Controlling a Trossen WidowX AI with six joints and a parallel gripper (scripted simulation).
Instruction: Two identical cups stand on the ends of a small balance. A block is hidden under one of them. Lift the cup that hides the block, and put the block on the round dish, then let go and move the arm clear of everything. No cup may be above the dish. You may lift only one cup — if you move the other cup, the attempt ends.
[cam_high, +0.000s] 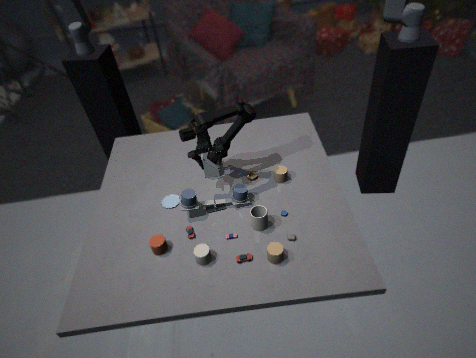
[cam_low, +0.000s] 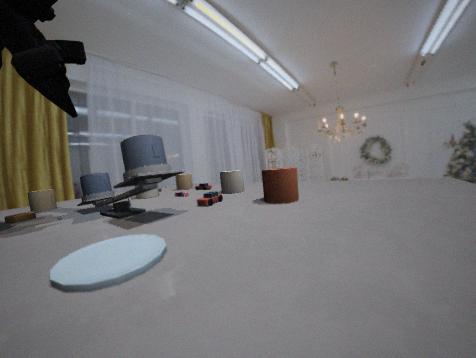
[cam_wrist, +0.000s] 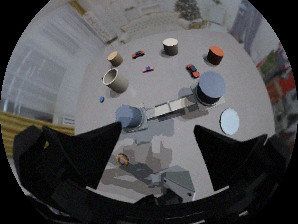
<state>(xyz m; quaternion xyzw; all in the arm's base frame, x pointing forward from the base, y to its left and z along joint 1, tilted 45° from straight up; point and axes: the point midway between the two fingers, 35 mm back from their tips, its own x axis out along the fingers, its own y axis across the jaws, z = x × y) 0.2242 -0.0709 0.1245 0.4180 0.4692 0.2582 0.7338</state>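
The block is 17 cm below my gripper tip, 12 cm to the left of it and 3 cm ahead of it. From my gripper tip the other things lie so: pale blue round dish: 25 cm to the right, 21 cm below, 2 cm ahead; then small balance: 17 cm below, 7 cm ahead; then blue cup: 14 cm to the right, 11 cm ahead, 10 cm below.
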